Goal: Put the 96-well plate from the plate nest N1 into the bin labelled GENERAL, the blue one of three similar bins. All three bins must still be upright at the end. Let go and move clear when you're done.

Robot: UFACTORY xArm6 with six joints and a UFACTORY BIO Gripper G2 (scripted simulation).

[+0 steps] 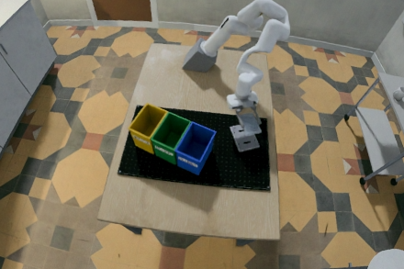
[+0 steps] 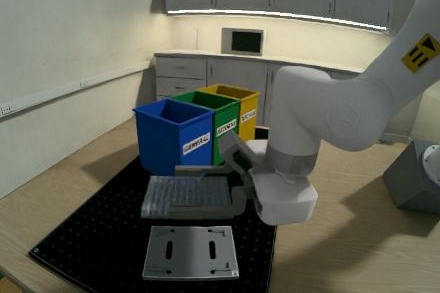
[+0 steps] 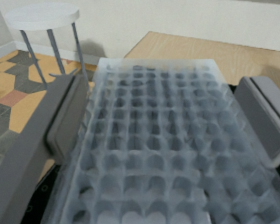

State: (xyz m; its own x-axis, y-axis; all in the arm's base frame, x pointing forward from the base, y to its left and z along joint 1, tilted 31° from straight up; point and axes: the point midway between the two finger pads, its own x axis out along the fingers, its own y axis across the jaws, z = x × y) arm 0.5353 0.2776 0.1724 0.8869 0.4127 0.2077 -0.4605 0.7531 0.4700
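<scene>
The blue general bin is 24 cm to the right of my hand, 18 cm ahead of it and 7 cm below it. From my hand the other things lie so: green bin (37 cm to the right, 16 cm ahead, 7 cm below); grey plate nest N1 (15 cm below); clear 96-well plate (1 cm below).
</scene>
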